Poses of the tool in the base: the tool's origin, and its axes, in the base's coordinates. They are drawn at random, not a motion.
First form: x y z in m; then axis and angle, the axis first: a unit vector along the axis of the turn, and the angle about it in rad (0 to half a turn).
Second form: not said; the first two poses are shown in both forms.
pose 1, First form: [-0.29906 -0.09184 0.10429 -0.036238 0.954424 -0.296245 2.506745]
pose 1, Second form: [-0.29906 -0.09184 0.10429 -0.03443 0.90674 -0.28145 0.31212]
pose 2, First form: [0.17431 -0.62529 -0.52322 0.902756 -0.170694 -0.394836 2.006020]
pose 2, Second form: [0.17431 -0.62529 -0.52322 0.76111 -0.14391 -0.33288 0.53777]
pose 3, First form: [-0.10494 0.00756 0.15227 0.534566 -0.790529 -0.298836 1.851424]
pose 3, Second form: [-0.10494 0.00756 0.15227 0.42714 -0.63167 -0.23878 0.60127]
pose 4, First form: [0.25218 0.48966 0.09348 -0.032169 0.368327 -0.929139 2.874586]
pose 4, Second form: [0.25218 0.48966 0.09348 -0.03188 0.36505 -0.92087 0.13311]
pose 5, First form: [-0.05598 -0.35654 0.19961 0.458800 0.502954 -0.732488 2.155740]
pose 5, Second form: [-0.05598 -0.35654 0.19961 0.40418 0.44308 -0.64529 0.47321]
